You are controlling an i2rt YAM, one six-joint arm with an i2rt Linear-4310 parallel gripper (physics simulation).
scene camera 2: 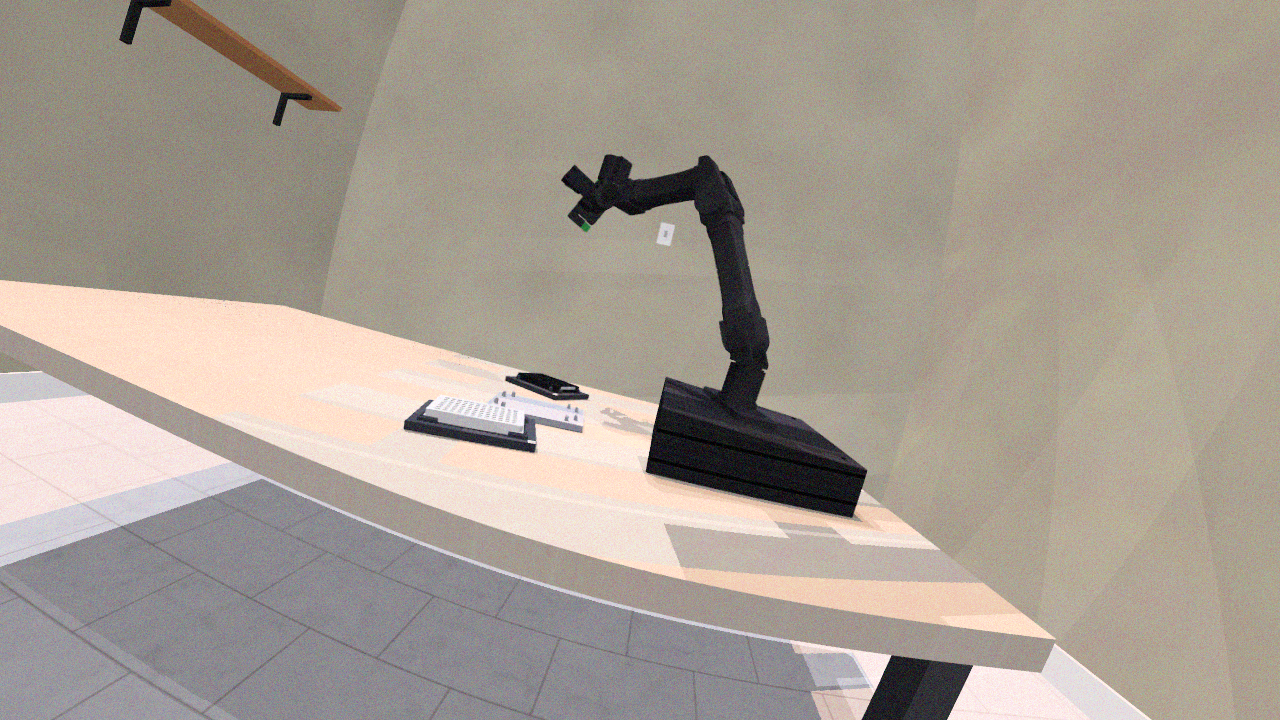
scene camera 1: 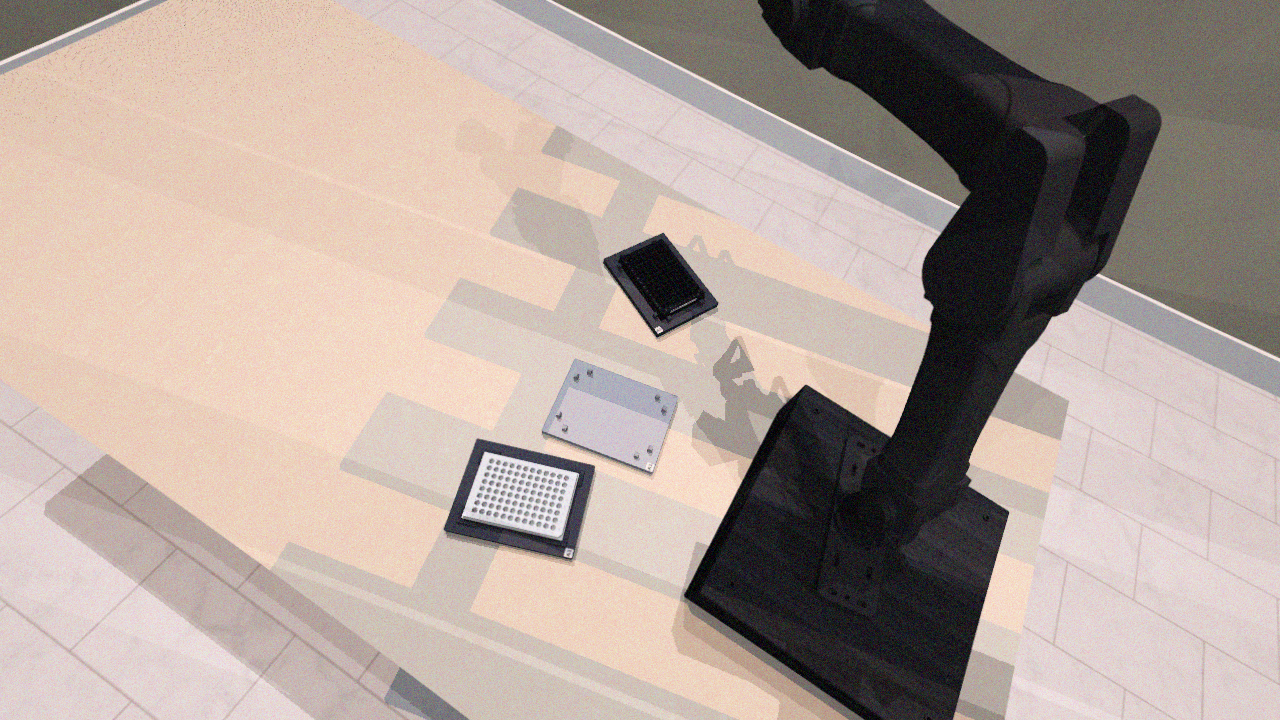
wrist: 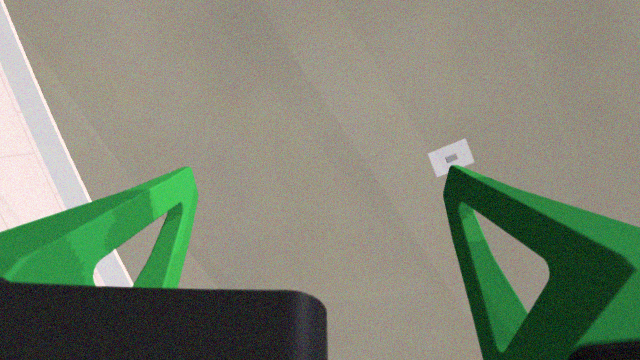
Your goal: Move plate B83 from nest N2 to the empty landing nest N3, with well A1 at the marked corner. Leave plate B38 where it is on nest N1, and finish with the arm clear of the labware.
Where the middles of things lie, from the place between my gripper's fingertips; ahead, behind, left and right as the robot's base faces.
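Labels:
The grey holder [scene camera 1: 598,410] is at this moment 48 cm below my hand, and it is also 45 cm to the left of my hand and 3 cm behind it.

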